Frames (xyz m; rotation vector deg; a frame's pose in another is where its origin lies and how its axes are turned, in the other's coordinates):
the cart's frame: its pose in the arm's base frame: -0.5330 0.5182 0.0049 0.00 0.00 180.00
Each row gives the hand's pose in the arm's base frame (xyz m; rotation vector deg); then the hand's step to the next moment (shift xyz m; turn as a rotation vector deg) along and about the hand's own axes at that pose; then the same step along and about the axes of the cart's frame.
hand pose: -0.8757 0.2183 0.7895 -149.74 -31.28 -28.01
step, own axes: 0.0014 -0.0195 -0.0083 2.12 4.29 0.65
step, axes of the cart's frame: 0.0095 -0.0128 0.0141 -3.89 2.64 -1.09
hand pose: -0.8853 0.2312 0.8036 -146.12 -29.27 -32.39
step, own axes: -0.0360 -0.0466 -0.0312 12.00 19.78 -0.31
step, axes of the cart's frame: 0.0604 -0.0129 0.0250 -18.86 13.34 -1.31
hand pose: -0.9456 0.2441 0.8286 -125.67 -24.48 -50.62
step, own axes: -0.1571 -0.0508 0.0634 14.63 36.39 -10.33
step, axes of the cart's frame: 0.1090 -0.0755 -0.1170 -24.87 31.92 -2.73
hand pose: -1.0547 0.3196 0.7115 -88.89 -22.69 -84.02
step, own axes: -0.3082 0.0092 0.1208 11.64 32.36 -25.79
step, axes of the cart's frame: -0.0079 -0.1987 -0.2648 -11.76 40.89 -6.14
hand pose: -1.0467 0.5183 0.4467 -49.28 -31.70 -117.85
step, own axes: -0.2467 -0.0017 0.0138 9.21 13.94 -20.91
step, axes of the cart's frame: -0.1101 -0.1379 -0.1730 0.44 26.05 -6.12
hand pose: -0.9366 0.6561 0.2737 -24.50 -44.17 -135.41
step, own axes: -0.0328 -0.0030 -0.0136 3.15 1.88 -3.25
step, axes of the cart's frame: -0.0216 -0.0083 -0.0271 1.56 4.64 -0.27
